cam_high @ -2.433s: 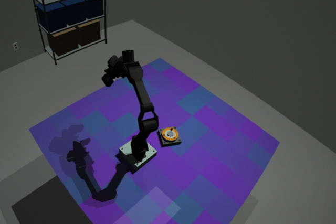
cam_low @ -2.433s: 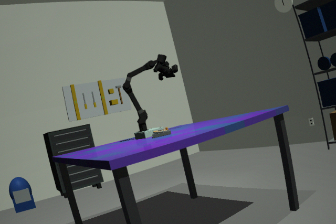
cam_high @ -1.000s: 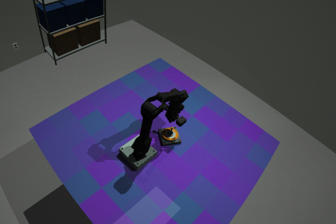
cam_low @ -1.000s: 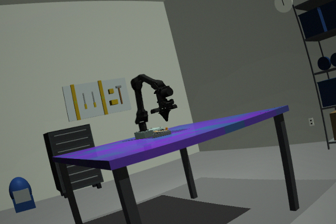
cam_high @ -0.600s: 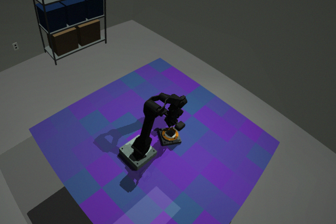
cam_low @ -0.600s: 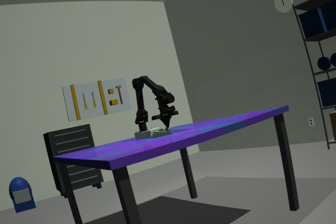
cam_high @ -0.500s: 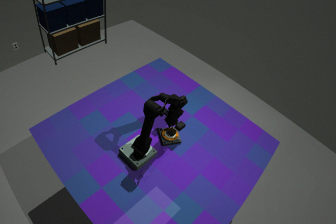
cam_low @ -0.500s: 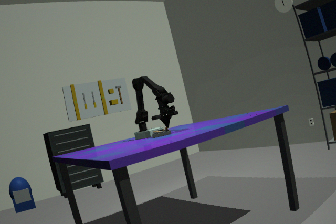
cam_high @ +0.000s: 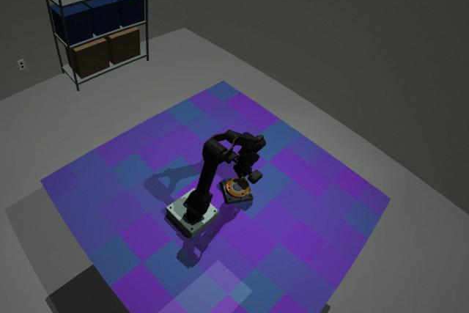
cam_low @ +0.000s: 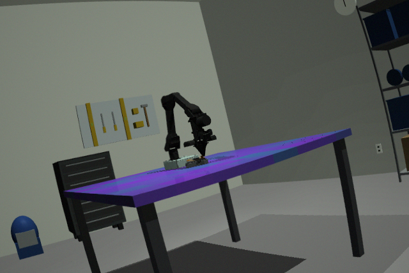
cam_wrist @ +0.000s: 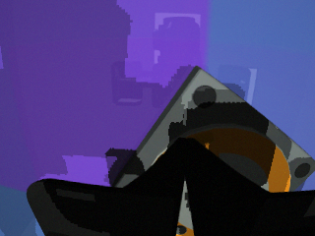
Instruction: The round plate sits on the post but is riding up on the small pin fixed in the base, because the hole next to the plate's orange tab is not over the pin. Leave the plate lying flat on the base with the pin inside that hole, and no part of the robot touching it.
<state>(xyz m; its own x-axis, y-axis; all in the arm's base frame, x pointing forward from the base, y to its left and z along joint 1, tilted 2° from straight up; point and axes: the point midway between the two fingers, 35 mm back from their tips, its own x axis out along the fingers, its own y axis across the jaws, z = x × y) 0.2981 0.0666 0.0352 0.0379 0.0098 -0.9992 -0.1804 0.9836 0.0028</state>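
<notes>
Right now the grey square base is 4 cm behind my gripper tip, 3 cm to the right of it and 2 cm below it. From my gripper tip the other things lie so: round plate (2 cm to the right, 2 cm behind).
</notes>
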